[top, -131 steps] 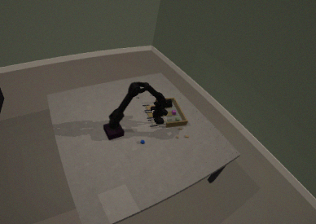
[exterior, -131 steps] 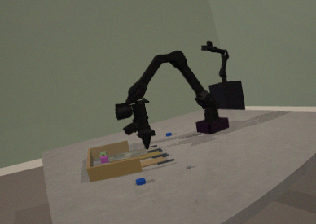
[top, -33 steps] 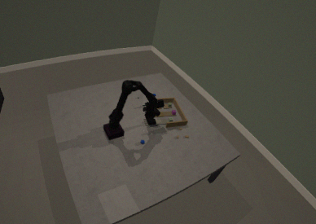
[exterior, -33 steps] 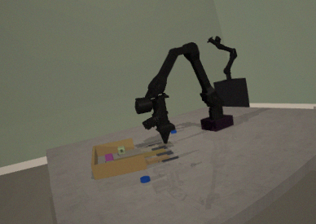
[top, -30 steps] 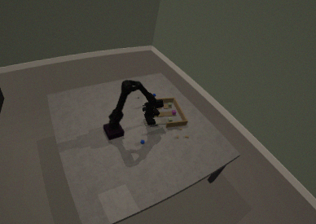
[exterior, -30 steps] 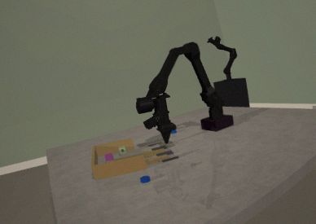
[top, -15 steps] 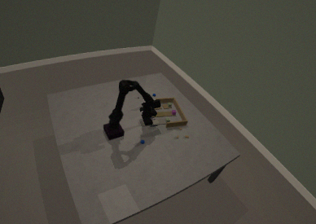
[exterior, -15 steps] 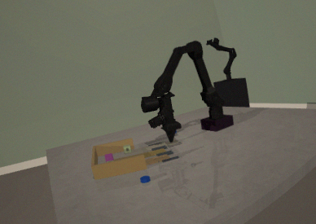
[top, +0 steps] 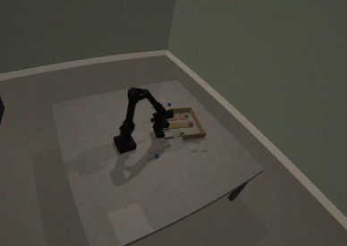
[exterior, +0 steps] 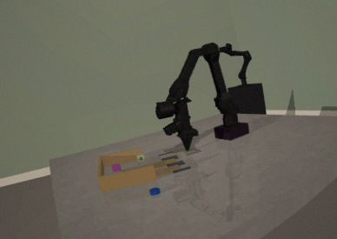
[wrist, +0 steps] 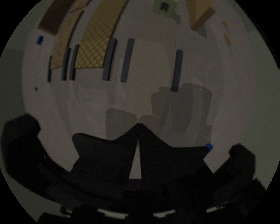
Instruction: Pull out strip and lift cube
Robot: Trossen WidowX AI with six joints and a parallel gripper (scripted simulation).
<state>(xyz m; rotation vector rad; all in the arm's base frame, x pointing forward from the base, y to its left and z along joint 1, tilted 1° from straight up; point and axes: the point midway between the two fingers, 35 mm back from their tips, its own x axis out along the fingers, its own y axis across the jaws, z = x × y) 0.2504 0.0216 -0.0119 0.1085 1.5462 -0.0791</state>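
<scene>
The long pale strip is 90 mm ahead of my gripper tip and 10 mm to the right of it.
</scene>
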